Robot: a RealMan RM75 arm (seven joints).
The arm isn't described. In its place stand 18 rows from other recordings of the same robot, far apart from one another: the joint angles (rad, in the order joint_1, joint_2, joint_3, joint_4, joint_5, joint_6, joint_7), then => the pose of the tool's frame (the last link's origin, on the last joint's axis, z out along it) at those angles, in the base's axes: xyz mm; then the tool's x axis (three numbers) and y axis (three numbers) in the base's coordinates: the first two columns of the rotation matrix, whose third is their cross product.
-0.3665, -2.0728, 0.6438, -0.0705, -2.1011, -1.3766, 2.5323 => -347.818 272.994 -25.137 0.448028 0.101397 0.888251 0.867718 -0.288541 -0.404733
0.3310, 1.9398, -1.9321, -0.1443, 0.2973, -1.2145, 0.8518 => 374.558 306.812 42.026 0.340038 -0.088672 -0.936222 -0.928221 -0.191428 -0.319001
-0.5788, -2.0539, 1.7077, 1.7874, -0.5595, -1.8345, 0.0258 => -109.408 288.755 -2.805 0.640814 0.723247 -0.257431 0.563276 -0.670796 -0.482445
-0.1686, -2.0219, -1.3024, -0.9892, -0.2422, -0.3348, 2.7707 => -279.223 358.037 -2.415 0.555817 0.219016 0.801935 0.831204 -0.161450 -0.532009
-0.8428, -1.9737, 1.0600, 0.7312, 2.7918, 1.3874, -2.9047 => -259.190 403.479 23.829 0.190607 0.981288 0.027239 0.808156 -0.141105 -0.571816
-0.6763, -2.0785, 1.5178, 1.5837, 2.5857, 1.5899, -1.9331 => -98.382 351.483 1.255 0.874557 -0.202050 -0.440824 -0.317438 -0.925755 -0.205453
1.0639, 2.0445, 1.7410, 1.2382, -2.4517, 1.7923, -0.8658 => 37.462 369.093 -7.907 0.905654 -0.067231 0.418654 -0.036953 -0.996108 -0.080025
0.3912, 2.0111, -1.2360, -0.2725, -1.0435, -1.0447, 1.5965 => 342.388 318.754 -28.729 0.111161 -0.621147 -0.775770 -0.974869 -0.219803 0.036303
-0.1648, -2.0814, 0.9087, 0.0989, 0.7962, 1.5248, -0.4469 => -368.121 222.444 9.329 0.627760 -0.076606 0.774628 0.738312 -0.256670 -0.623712
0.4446, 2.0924, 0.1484, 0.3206, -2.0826, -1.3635, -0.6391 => 245.577 274.686 -94.711 0.842696 0.510845 -0.170002 0.053079 -0.393052 -0.917983
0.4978, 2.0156, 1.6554, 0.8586, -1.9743, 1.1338, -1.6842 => 248.023 340.942 -57.359 0.996656 -0.075388 0.031508 -0.067244 -0.975852 -0.207825
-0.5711, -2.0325, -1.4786, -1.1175, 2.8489, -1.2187, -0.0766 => -252.253 367.021 -25.365 0.402447 0.915340 0.013756 0.610005 -0.256935 -0.749586
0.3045, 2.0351, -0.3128, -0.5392, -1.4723, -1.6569, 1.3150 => 333.029 283.690 110.508 0.338230 -0.001373 -0.941062 -0.793141 -0.538622 -0.284279
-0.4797, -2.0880, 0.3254, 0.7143, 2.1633, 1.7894, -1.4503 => -289.359 295.911 36.906 0.650253 0.431237 0.625464 0.599111 -0.797320 -0.073129
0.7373, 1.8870, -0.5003, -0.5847, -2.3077, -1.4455, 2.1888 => 271.555 401.684 75.238 0.365805 -0.811439 -0.455799 -0.922443 -0.381164 -0.061744
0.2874, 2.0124, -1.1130, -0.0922, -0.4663, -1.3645, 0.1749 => 376.641 278.424 41.632 0.833145 0.118426 -0.540227 -0.524667 -0.139684 -0.839770
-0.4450, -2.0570, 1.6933, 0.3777, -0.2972, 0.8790, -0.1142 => -308.396 382.255 13.862 0.747961 -0.041819 0.662424 0.655968 -0.105736 -0.747346
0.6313, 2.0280, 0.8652, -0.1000, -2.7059, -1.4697, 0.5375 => 277.239 351.987 2.289 0.646671 0.119072 -0.753418 -0.564876 -0.588994 -0.577929
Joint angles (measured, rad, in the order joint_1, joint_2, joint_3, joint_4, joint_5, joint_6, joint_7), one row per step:
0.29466, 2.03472, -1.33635, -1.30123, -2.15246, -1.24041, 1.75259
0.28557, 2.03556, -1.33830, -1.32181, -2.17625, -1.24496, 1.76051
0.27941, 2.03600, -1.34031, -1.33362, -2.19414, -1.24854, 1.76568
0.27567, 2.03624, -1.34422, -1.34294, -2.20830, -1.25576, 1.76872
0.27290, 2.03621, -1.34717, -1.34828, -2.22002, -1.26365, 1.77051
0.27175, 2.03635, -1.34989, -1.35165, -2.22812, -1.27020, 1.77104
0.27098, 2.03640, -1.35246, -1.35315, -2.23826, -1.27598, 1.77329
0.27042, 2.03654, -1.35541, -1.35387, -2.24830, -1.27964, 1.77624
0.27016, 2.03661, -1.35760, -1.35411, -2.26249, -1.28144, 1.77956
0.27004, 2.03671, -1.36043, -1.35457, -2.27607, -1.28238, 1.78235
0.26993, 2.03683, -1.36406, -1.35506, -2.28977, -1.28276, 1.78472
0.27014, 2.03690, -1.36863, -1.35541, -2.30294, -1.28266, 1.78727
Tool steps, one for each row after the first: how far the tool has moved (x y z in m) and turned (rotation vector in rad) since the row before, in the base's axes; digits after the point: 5 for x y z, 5 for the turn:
0.00133, -0.00165, 0.00200, 0.00318, -0.02198, 0.00005
0.00157, -0.00140, 0.00101, 0.00020, -0.01681, -0.00170
0.00069, -0.00159, 0.00010, -0.00617, -0.01420, 0.00115
0.00107, -0.00163, -0.00017, -0.00785, -0.01190, -0.00061
0.00047, -0.00117, -0.00041, -0.00736, -0.00844, 0.00080
0.00107, -0.00112, -0.00048, -0.00708, -0.00974, -0.00221
0.00110, -0.00088, -0.00056, -0.00555, -0.00941, -0.00283
0.00175, -0.00054, -0.00021, -0.00324, -0.01333, -0.00369
0.00150, -0.00043, -0.00027, -0.00288, -0.01310, -0.00235
0.00143, -0.00041, -0.00039, -0.00304, -0.01358, -0.00144
0.00120, -0.00034, -0.00056, -0.00332, -0.01327, -0.00079

